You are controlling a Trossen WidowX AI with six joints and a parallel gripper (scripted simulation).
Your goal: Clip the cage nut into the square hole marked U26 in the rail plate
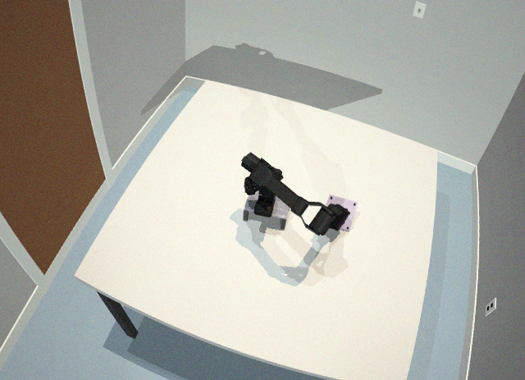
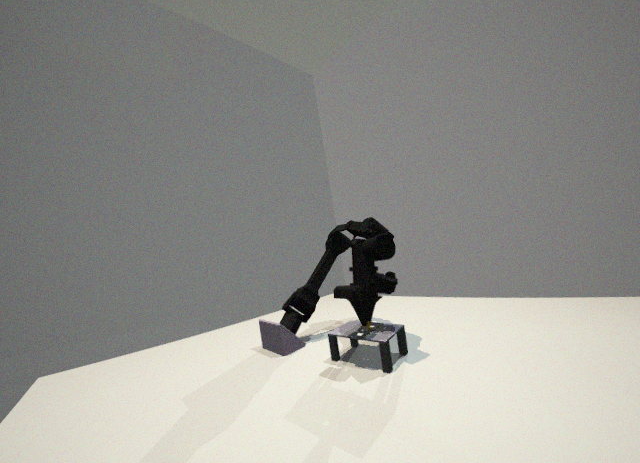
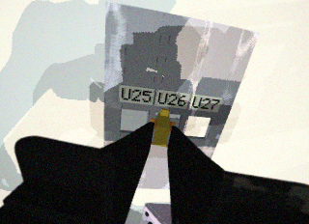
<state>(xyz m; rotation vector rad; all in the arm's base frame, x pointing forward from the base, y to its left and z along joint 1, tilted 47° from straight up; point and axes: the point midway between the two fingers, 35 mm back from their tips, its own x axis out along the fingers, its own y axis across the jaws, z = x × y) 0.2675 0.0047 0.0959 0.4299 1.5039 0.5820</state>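
My gripper tip is 10 mm above the yellow cage nut.
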